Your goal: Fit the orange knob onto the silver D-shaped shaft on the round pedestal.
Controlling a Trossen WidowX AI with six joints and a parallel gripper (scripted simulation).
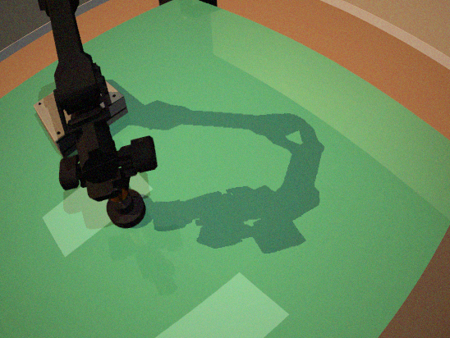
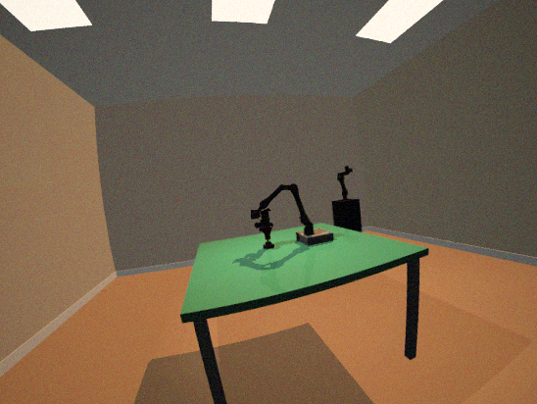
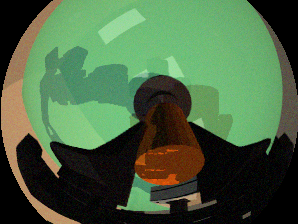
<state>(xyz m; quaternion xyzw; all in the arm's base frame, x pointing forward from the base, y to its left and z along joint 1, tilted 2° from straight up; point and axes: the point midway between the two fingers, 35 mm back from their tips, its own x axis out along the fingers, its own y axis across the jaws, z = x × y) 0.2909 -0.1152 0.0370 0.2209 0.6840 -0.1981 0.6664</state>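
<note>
Now: gripper tip 3 cm below the orange knob. Round my gripper tip: pedestal (4 cm below).
</note>
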